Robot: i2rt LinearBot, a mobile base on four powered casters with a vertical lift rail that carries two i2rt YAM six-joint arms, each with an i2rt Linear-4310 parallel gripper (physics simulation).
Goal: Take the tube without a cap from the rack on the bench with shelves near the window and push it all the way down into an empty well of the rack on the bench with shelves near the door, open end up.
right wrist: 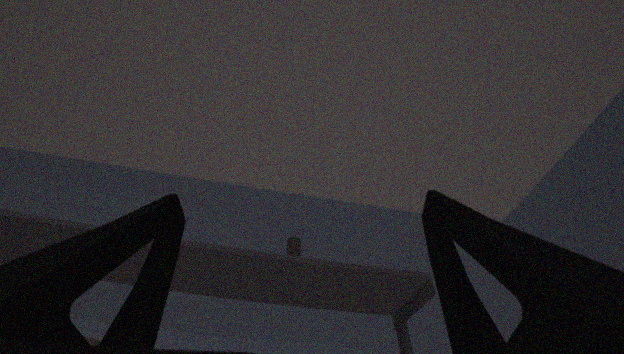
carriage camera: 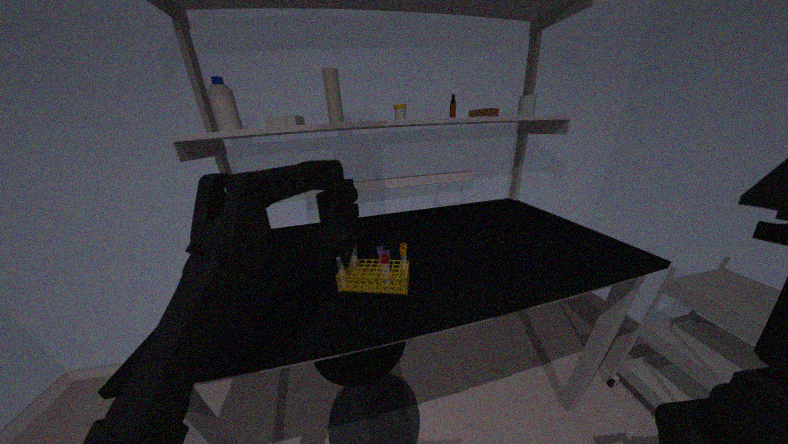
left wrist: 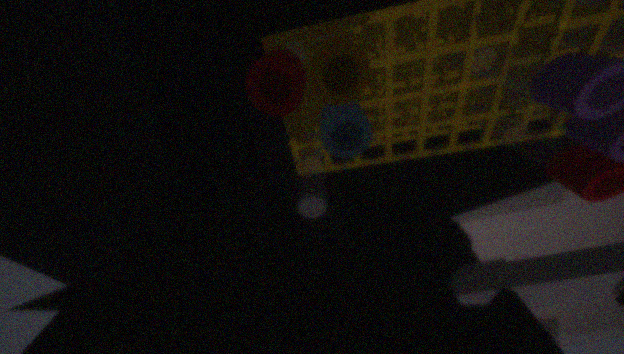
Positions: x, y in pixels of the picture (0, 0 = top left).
Labels:
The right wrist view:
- my right gripper: 301, 205
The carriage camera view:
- my left gripper: 338, 265
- yellow tube rack: 368, 281
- wheeled wire cart: 694, 355
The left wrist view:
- my left gripper: 306, 184

